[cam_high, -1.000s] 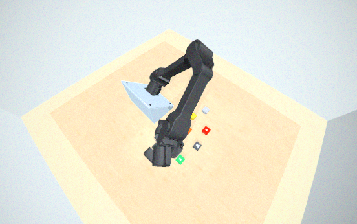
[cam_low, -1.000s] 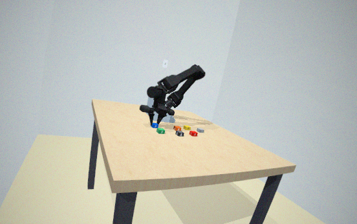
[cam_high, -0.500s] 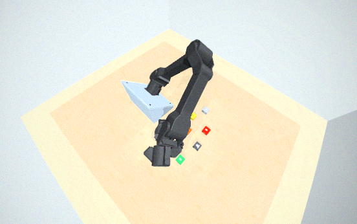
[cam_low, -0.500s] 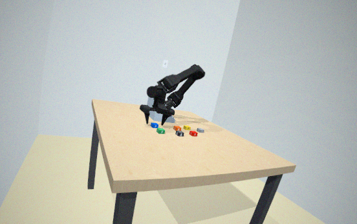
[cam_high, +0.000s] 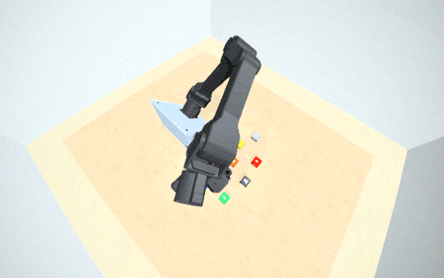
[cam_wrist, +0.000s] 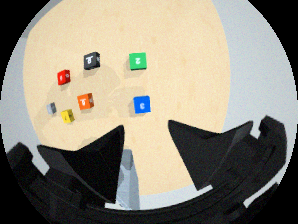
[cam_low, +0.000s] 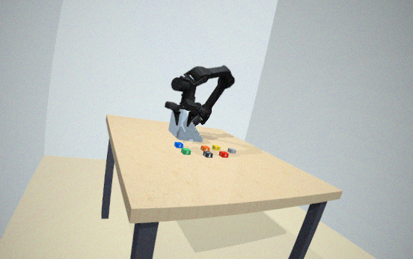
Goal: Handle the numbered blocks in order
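The orange block lies 130 mm to the left of my gripper tip, 90 mm below it and 20 mm ahead of it. Also, from my gripper tip: blue block (90 mm below); green block (90 mm below, 90 mm ahead); dark grey block (110 mm ahead, 100 mm to the left, 90 mm below).
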